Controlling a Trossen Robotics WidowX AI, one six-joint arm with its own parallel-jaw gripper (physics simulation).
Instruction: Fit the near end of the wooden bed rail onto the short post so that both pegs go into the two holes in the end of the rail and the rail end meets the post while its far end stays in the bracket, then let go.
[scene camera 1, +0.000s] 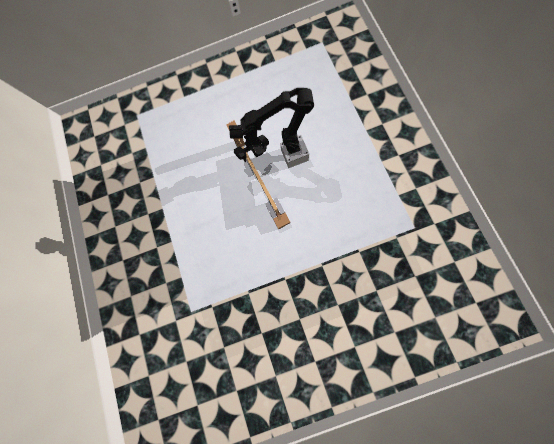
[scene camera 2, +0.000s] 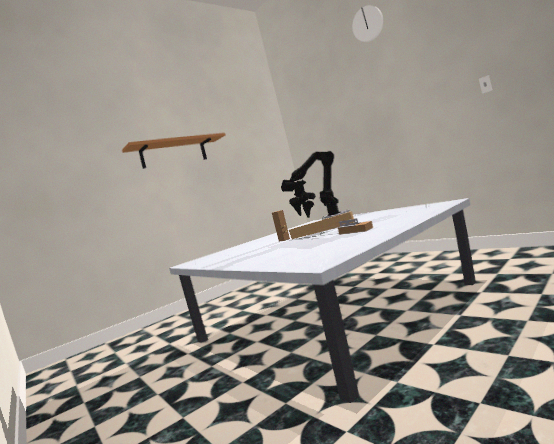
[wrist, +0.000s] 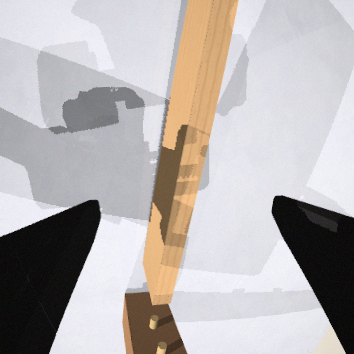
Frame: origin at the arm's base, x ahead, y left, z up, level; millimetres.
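Seen in the pictures: gripper, between the fingertips: (scene camera 1: 252, 158) (scene camera 2: 304, 216) (wrist: 187, 206); arm's base, origin of its link: (scene camera 1: 293, 147) (scene camera 2: 334, 214).
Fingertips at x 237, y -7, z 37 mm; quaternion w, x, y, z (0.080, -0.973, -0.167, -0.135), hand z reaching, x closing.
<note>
Offsets run from my fingertips to a thing's top centre. "pt": to the spot under its first point. Level surfaces: height alone.
The wooden rail (scene camera 1: 262, 185) (scene camera 2: 320, 225) (wrist: 200, 75) lies along the table, its far end at the low brown bracket {pt dx -38, dy +376, dz -81 mm} (scene camera 1: 282, 221) (scene camera 2: 356, 228). Its near end is close to the foot of the upright post (scene camera 1: 231, 123) (scene camera 2: 280, 226) (wrist: 142, 312), with a narrow gap in scene view 2. In the wrist view, two pegs, one peg {pt dx +37, dy -147, dz -61 mm} (wrist: 154, 322) and another peg (wrist: 161, 348), stick out of the post's dark face, uncovered. My gripper (scene camera 1: 249, 152) (scene camera 2: 304, 215) (wrist: 187, 206) is open and empty, above the rail near its post end, with a finger on each side in the wrist view. The rail's end holes are hidden.
The white table {dz -117 mm} (scene camera 1: 340, 165) (scene camera 2: 280, 260) carries the arm's grey base (scene camera 1: 296, 155) beside the rail. Arm shadows fall across the rail and table. A wall shelf (scene camera 2: 175, 142) hangs beyond the table in scene view 2.
</note>
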